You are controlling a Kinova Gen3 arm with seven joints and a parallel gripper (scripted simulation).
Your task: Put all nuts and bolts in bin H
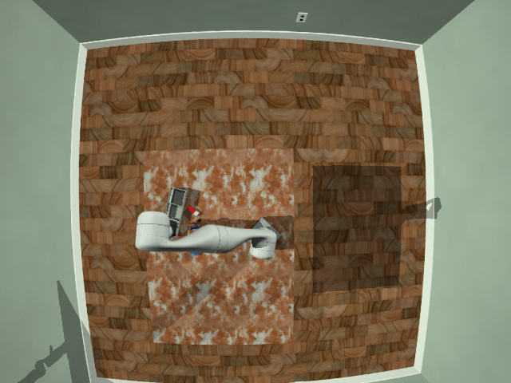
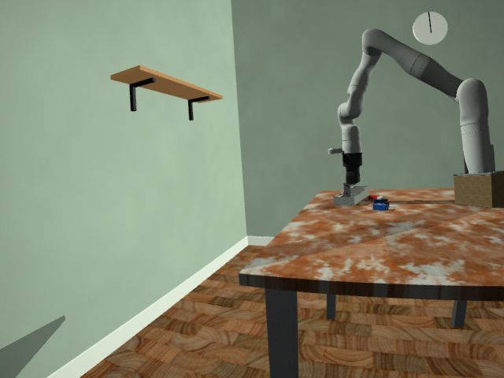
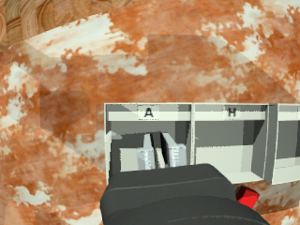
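My gripper is now 15 cm past the dark nut, 3 cm above it and 2 cm to the left of it. From my hand the other things lie so: grey bin rack 7 cm to the right, 2 cm behind, 1 cm below; then red piece 13 cm behind, 7 cm to the right, 3 cm below; then blue stick 12 cm behind, 3 cm below, 2 cm to the left.
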